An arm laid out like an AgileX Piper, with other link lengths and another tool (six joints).
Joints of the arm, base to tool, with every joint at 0 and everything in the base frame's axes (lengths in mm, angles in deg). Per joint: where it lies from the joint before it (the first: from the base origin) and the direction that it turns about. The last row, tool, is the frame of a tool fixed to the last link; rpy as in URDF.
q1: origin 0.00 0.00 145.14 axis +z
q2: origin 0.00 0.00 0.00 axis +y
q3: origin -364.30 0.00 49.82 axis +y
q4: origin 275.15 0.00 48.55 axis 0.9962 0 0.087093
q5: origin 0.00 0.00 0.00 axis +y
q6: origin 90.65 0.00 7.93 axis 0.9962 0 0.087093
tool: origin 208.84 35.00 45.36 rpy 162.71 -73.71 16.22
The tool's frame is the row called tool.
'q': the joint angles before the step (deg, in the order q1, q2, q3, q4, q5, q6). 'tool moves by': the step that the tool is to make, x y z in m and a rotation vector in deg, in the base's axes. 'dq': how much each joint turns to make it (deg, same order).
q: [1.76, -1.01, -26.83, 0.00, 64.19, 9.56]
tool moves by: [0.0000, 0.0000, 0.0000, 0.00, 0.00, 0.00]
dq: [0.00, 0.00, 0.00, 0.00, 0.00, 0.00]
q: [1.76, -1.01, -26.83, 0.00, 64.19, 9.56]
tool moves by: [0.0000, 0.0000, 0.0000, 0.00, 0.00, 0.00]
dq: [0.00, 0.00, 0.00, 0.00, 0.00, 0.00]
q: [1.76, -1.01, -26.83, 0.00, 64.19, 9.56]
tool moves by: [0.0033, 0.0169, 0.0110, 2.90, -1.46, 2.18]
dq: [-0.01, 0.55, -0.06, 3.77, -2.03, -0.42]
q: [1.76, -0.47, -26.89, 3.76, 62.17, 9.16]
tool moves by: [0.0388, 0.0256, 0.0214, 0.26, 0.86, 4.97]
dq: [0.00, 11.70, -0.17, 6.09, -10.10, -6.61]
